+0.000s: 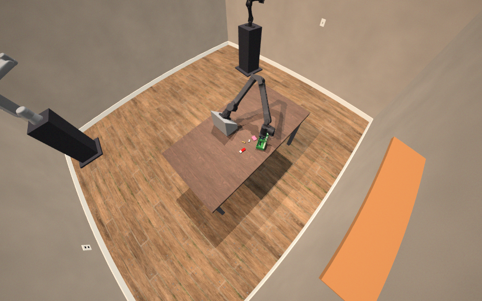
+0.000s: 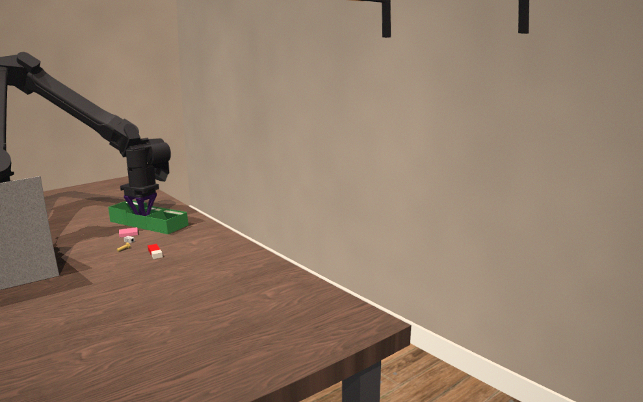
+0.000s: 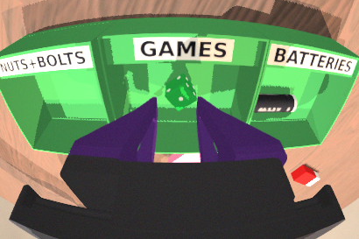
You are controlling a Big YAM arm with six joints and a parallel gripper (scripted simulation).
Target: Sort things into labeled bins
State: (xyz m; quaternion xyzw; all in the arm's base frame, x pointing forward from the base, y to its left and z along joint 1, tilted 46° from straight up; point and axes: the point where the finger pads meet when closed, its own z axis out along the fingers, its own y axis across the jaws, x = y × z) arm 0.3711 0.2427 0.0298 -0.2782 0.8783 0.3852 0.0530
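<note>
Right now my hand is 10 mm short of the green three-part bin. Also, from my hand: black battery (60 mm to the right, 40 mm ahead, 10 mm below); then pink pad (60 mm to the right, 50 mm behind, 20 mm below); then green die (10 mm below, 10 mm ahead).
</note>
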